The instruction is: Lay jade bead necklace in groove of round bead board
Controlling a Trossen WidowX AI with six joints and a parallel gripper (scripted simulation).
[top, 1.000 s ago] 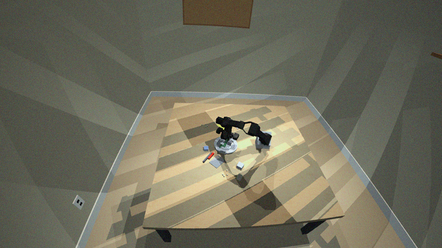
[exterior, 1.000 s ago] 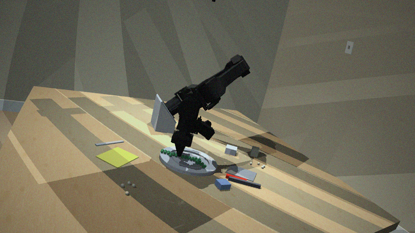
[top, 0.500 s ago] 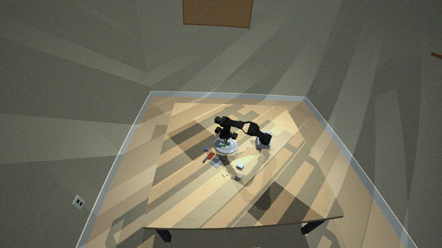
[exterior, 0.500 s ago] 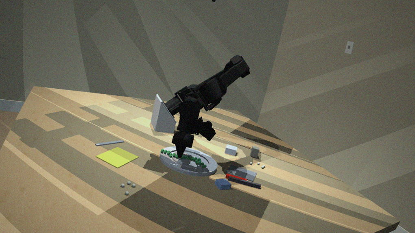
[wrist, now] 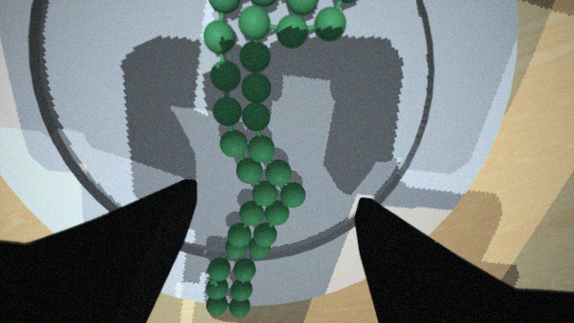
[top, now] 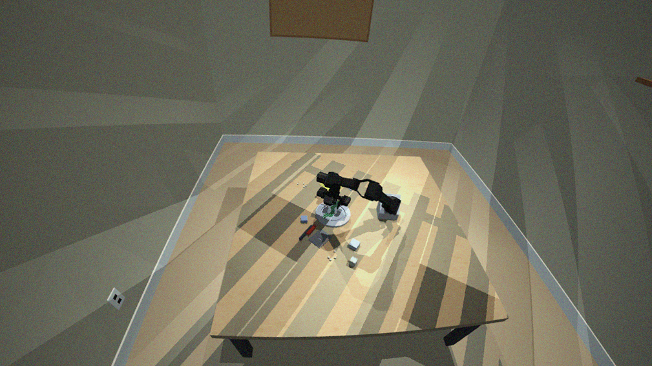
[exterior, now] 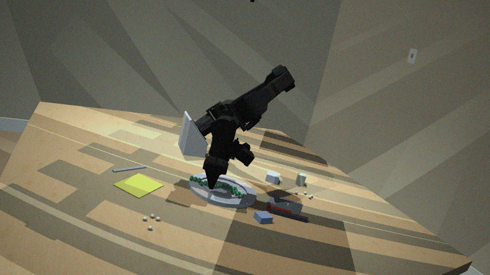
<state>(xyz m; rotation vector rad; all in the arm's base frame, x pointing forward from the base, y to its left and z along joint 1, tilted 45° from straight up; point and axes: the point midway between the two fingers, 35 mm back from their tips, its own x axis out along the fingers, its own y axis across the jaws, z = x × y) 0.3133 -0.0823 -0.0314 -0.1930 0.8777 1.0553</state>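
Now: gripper tip 40 mm to the right of the round grey bead board and 10 mm above it. Also, from my gripper tip: yellow sheet (30 mm behind, 210 mm to the right, 20 mm below); then blue block (170 mm ahead, 70 mm to the left, 10 mm below); then red and black pen (150 mm ahead, 150 mm to the left, 20 mm below).
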